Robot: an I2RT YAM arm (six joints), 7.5 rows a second.
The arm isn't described. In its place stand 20 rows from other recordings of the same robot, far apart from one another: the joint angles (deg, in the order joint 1, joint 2, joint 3, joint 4, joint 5, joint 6), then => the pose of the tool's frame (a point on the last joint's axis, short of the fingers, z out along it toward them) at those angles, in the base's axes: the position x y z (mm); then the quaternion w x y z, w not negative.
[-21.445, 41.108, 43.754, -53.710, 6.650, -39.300] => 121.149 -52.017 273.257 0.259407 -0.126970 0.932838 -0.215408
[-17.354, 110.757, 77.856, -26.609, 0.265, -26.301] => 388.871 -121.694 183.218 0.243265 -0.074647 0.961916 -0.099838
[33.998, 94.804, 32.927, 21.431, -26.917, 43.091] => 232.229 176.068 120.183 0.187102 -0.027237 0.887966 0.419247
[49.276, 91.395, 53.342, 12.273, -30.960, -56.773] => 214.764 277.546 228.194 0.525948 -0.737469 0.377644 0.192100
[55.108, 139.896, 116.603, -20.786, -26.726, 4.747] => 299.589 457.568 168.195 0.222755 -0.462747 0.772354 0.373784
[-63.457, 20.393, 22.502, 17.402, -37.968, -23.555] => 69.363 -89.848 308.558 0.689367 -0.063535 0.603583 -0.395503
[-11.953, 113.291, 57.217, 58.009, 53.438, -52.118] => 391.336 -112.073 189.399 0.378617 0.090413 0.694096 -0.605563
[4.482, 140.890, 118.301, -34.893, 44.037, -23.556] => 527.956 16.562 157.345 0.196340 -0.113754 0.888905 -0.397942
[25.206, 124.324, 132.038, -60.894, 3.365, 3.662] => 425.447 197.946 336.184 0.312658 -0.168150 0.933433 0.051709
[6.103, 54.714, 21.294, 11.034, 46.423, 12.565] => 197.778 -4.790 206.611 0.557704 0.261983 0.750085 -0.240213
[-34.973, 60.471, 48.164, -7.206, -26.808, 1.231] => 207.290 -125.407 314.279 0.592120 0.119697 0.796701 0.018268
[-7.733, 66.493, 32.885, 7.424, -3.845, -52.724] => 248.283 -31.305 221.628 0.470767 -0.340997 0.777079 -0.241346
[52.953, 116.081, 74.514, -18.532, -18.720, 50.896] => 239.626 336.417 139.576 0.033287 -0.059062 0.952379 0.297284
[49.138, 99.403, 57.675, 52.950, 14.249, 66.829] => 263.313 290.991 276.778 0.473309 0.191541 0.607454 0.608515
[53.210, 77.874, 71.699, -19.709, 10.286, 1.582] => 192.340 246.586 357.313 0.504310 -0.324732 0.780587 0.175796
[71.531, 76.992, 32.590, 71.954, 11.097, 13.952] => 93.355 257.885 292.558 0.659115 -0.176018 0.492001 0.540852
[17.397, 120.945, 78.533, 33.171, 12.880, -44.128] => 464.613 137.259 201.524 0.606572 -0.324732 0.687621 -0.231941
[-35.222, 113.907, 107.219, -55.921, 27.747, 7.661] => 338.325 -259.145 292.232 0.167746 0.397638 0.857193 -0.281008
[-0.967, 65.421, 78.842, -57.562, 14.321, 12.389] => 212.251 -12.389 393.249 0.396065 0.154499 0.901955 -0.075763
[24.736, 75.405, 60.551, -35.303, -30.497, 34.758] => 240.149 130.531 283.801 0.162730 -0.010043 0.911422 0.377794
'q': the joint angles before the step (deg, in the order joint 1, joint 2, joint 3, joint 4, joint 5, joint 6). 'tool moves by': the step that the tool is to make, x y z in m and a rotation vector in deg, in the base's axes. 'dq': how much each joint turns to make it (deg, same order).
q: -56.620, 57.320, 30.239, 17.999, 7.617, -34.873
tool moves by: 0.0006, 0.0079, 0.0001, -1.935, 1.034, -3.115
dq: 2.084, -1.731, -1.238, 0.731, 5.429, -1.179
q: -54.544, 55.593, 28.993, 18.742, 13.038, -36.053
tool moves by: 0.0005, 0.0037, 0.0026, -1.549, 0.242, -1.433
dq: 1.068, -0.875, -0.319, 0.756, 2.620, -0.809
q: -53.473, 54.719, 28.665, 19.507, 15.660, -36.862
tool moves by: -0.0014, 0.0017, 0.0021, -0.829, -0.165, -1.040
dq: 0.163, -0.722, -0.152, 0.261, 1.235, -0.241
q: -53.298, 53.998, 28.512, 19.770, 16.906, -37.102
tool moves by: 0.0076, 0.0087, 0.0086, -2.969, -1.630, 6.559
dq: 2.318, -1.291, -0.024, 2.296, -4.194, -0.853
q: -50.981, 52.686, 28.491, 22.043, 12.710, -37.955
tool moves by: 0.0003, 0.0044, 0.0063, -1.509, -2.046, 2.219
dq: 0.529, -1.240, -0.001, 1.098, -1.701, 0.612
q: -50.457, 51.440, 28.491, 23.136, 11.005, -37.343
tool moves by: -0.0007, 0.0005, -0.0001, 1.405, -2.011, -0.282
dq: -0.016, -0.277, 0.008, -0.570, 0.268, 2.492
